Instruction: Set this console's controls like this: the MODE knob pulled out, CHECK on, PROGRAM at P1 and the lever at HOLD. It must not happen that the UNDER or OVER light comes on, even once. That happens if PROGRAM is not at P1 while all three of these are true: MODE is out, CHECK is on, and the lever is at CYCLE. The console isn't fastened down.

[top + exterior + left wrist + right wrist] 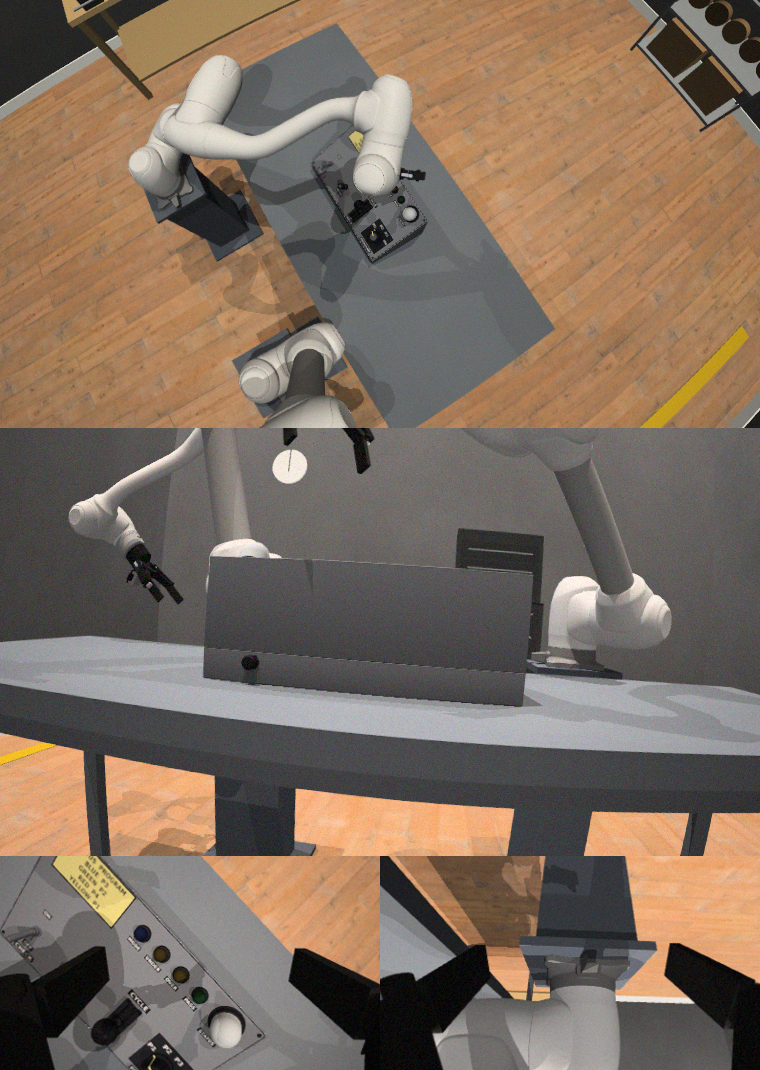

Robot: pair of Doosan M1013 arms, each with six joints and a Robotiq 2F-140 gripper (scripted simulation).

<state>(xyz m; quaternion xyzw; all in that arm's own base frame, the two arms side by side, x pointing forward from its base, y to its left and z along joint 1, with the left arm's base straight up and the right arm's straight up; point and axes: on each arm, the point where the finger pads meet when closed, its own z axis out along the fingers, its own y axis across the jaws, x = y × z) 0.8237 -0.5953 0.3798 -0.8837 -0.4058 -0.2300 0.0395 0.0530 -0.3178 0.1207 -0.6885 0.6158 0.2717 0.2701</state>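
The mode knob lies 140 mm behind my left hand, 150 mm to the left of it and 270 mm below it. Also, from my left hand: black lever 140 mm behind, 30 mm to the left, 250 mm below; then check toggle 140 mm behind, 270 mm to the left, 270 mm below.
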